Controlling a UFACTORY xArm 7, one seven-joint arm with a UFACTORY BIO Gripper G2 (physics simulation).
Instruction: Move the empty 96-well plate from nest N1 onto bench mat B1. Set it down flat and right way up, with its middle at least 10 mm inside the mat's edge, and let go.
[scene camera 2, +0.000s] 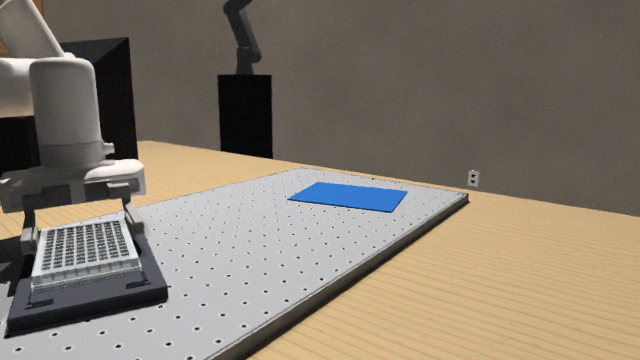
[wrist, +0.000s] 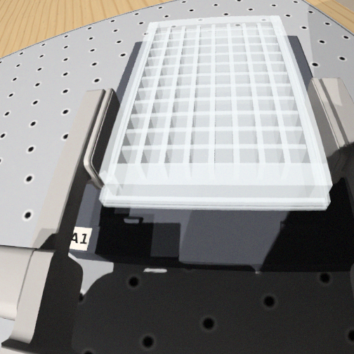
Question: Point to my gripper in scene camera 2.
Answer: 86, 239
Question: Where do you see a dark nest N1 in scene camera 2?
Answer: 79, 301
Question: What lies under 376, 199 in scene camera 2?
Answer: A blue bench mat B1.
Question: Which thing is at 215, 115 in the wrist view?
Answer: A clear 96-well plate.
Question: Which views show the clear 96-well plate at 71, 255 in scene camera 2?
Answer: Scene camera 2 and the wrist view: all of them.
